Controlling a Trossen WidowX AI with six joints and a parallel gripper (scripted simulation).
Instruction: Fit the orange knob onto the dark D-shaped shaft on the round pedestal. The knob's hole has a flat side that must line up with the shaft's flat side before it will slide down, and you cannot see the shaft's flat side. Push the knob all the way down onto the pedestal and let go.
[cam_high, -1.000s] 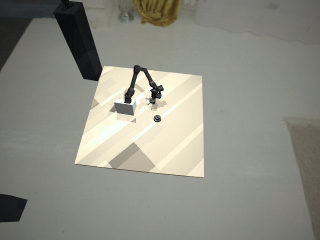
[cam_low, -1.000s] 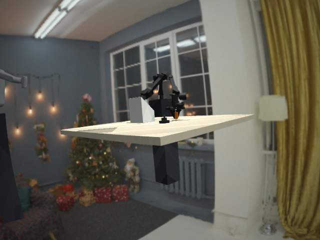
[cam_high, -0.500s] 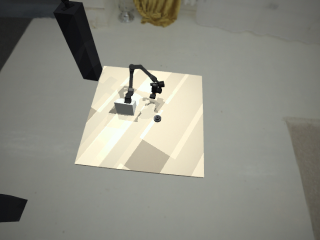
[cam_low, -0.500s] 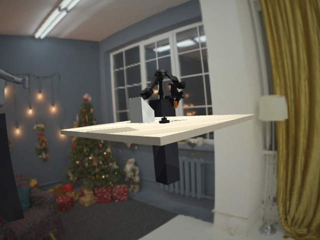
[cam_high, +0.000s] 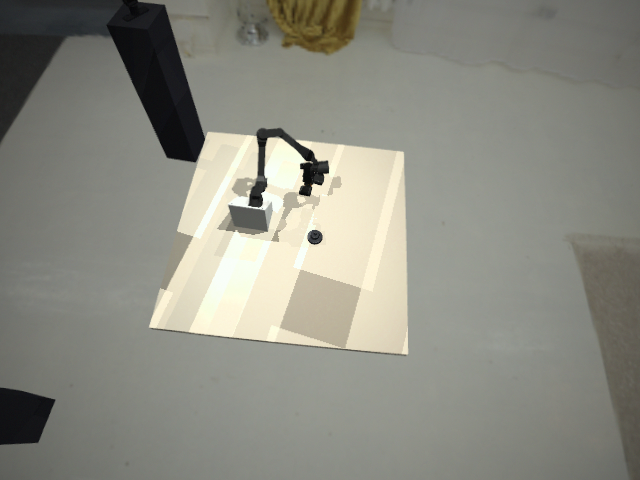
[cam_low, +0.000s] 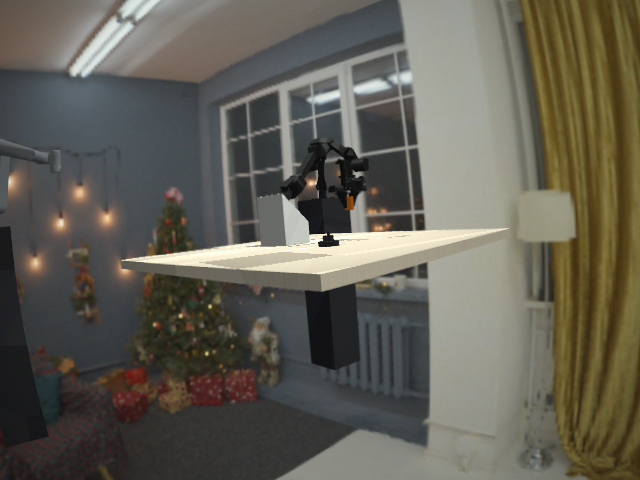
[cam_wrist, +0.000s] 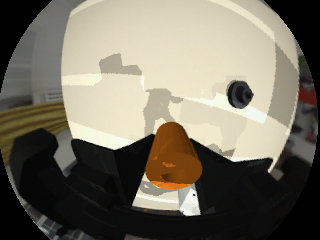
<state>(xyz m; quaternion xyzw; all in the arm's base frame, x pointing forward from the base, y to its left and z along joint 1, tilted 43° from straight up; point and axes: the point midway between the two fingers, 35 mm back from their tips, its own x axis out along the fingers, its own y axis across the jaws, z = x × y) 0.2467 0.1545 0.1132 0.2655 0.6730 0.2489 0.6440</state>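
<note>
The dark round pedestal is 8 cm ahead of my gripper tip, 22 cm to the right of it and 11 cm below it. The rest, counted from my gripper tip: orange knob (2 cm above).
</note>
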